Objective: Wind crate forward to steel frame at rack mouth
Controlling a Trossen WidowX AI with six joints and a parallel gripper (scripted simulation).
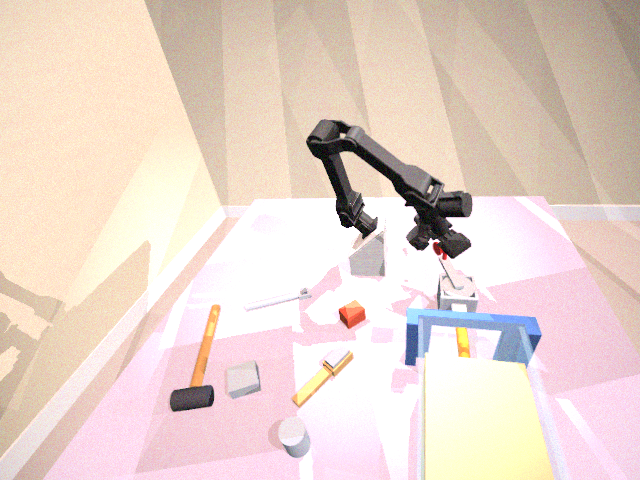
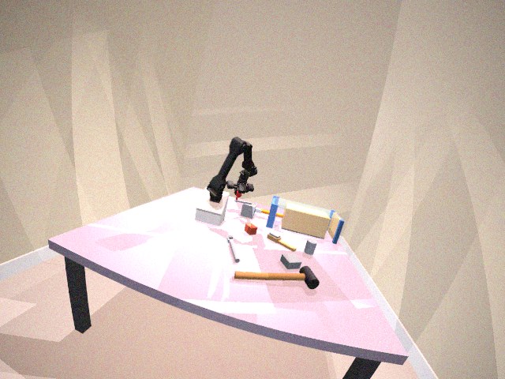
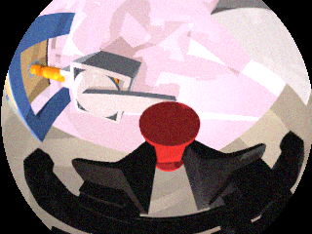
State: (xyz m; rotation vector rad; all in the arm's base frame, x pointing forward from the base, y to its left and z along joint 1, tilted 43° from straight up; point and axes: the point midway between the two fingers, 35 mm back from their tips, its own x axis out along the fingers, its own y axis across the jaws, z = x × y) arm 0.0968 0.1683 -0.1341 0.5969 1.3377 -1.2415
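My gripper tip is 4 cm short of the crank handle and 3 cm above it. Round my gripper tip: grey winch: 10 cm below, 9 cm ahead; then frame: 26 cm ahead, 3 cm below; then red knob: 1 cm to the right, 1 cm ahead.
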